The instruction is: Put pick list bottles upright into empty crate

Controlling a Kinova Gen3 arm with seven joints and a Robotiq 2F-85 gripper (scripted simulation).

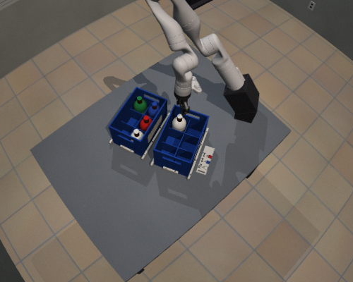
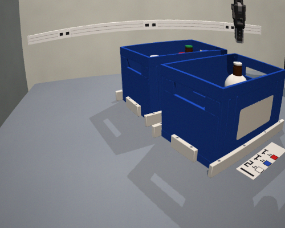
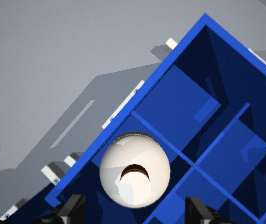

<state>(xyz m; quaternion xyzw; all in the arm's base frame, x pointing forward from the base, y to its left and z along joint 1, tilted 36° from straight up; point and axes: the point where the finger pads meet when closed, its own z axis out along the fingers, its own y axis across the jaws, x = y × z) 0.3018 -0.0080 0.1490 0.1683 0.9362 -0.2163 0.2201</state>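
The red-label bottle lies 13 cm ahead of my hand, 11 cm to the right of it and 15 cm below it. Round my hand: white bottle: 15 cm below; then green-label bottle: 8 cm ahead, 22 cm to the right, 15 cm below; then blue-label bottle: 4 cm ahead, 14 cm to the right, 15 cm below.
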